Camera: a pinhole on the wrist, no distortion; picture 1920 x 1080 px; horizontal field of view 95.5 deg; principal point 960.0 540.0 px. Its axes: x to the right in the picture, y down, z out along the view. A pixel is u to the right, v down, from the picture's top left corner.
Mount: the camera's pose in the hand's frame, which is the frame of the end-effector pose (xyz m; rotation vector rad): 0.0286 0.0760 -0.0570 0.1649 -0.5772 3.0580
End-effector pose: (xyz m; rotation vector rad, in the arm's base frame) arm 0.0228 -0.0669 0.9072 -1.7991 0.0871 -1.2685
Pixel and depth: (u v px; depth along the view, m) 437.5 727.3 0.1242
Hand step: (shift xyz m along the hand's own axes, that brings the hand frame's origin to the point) 0.1137 0.0055 0.0402
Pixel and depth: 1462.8 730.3 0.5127
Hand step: -0.2194 -0.2137 0.4092
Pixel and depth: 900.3 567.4 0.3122
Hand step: 0.0804 -0.0471 0.2262
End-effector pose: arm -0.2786 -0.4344 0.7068 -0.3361 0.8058 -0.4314
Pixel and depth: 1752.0 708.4 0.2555
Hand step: -0.1789 -0.0619 0.1869
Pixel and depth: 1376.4 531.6 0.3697
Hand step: -0.1101 -0.0546 0.3057
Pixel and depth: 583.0 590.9 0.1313
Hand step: 0.0977 0.0207 0.0556
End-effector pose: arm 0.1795 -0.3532 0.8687 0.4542 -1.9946 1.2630
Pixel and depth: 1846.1 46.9 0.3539
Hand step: -0.2849 0.1351 0.3821
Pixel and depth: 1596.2 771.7 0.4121
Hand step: -0.2343 -0.1747 0.3175
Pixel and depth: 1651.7 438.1 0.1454
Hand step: -0.0709 0.0394 0.0963
